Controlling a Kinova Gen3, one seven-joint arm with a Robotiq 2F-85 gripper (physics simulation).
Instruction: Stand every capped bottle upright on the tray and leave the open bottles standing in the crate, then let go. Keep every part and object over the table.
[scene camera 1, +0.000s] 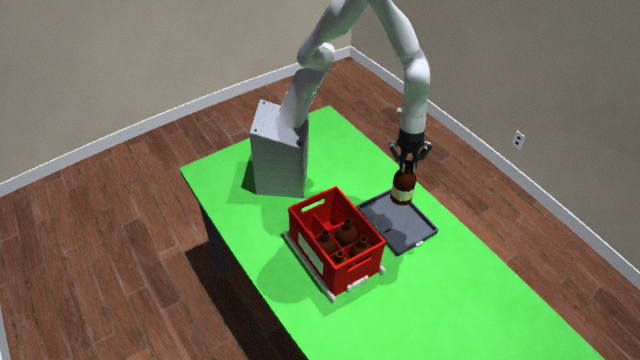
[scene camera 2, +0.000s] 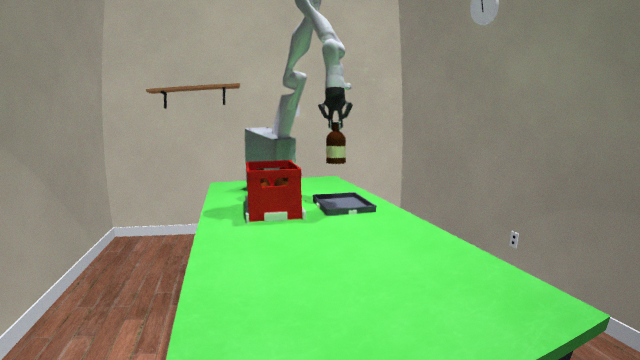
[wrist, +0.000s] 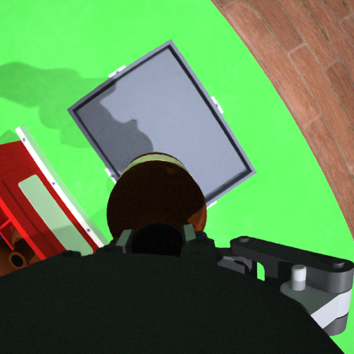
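Seen in the pictures: gripper, fingertip midpoint: (scene camera 1: 407, 170) (scene camera 2: 335, 129); arm's base, origin of the base link: (scene camera 1: 291, 119) (scene camera 2: 280, 134).
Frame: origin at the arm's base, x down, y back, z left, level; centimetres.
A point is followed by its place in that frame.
Note:
My gripper (scene camera 1: 408, 166) @[x -3.4, y -42.7, z 20.0 cm] (scene camera 2: 335, 124) @[x -3.4, y -42.7, z 20.0 cm] (wrist: 159, 242) is shut on the neck of a brown bottle (scene camera 1: 403, 187) @[x 1.1, y -44.8, z 17.7 cm] (scene camera 2: 336, 147) @[x 3.2, y -45.9, z 19.6 cm] (wrist: 155, 200) with a cream label. The bottle hangs upright, above the height of the tray; its top is hidden between the fingers. The dark grey tray (scene camera 1: 410, 231) @[x 26.6, y -46.4, z 25.1 cm] (scene camera 2: 345, 202) @[x 26.6, y -36.6, z 25.3 cm] (wrist: 170, 100) lies flat on the table with no bottle standing on it. The red crate (scene camera 1: 356, 272) @[x 18.8, y -55.9, z -4.3 cm] (scene camera 2: 275, 202) @[x 20.8, y -55.8, z -3.4 cm] (wrist: 15, 165) stands beside the tray. Several brown bottles stand in its compartments, among them a bottle (scene camera 1: 346, 232) @[x 14.5, y -43.5, z -1.1 cm] near the middle. An open-mouthed bottle (wrist: 17, 258) shows in the wrist view.
White rails and brackets (scene camera 1: 310, 267) @[x 24.3, y -44.7, z -14.6 cm] (wrist: 60, 190) stand around the crate's foot. The grey robot base (scene camera 1: 280, 160) @[x 8.1, y -10.0, z -8.9 cm] (scene camera 2: 270, 145) @[x 4.3, y -12.7, z -4.8 cm] stands behind the crate on the green table (scene camera 1: 425, 310) @[x 27.1, y -75.3, z 11.4 cm] (scene camera 2: 350, 280) @[x 27.1, y -104.3, z 11.6 cm] (wrist: 260, 210). The table's long edge runs close beyond the tray, with wooden floor past it.

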